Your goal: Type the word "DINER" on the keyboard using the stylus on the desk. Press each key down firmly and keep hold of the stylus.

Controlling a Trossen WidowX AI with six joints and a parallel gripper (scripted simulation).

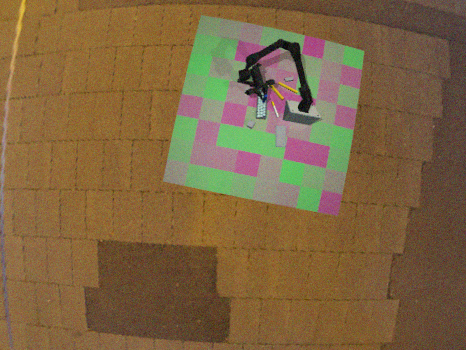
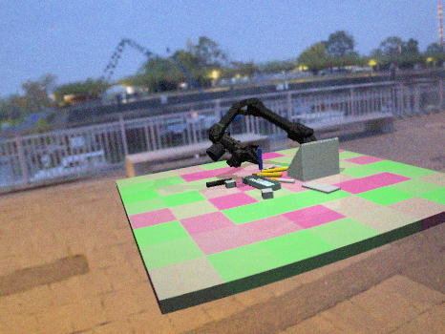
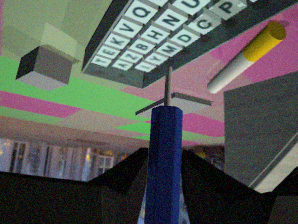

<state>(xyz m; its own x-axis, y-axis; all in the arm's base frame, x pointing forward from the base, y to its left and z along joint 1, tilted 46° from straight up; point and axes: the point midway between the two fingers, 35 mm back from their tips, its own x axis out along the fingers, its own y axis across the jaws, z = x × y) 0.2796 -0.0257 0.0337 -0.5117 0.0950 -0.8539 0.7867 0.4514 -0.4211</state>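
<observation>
Right now my gripper tip is 90 mm past the white pen and 90 mm above it. The rest, counted from my gripper tip: blue stylus 10 mm below; flat grey slab 180 mm behind, 190 mm to the left, 100 mm below; black bar 150 mm ahead, 140 mm to the right, 90 mm below.
</observation>
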